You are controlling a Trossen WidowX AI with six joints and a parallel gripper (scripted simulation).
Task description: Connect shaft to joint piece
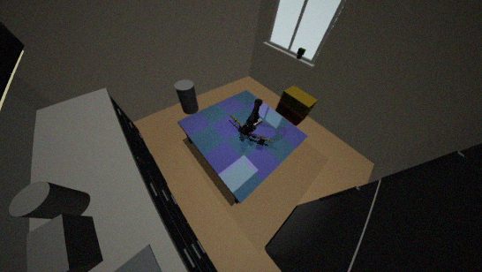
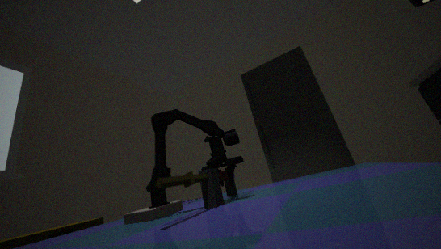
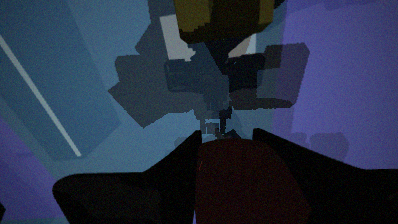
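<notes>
The red joint piece lies 1 cm to the left of my gripper tip and 4 cm above it.
</notes>
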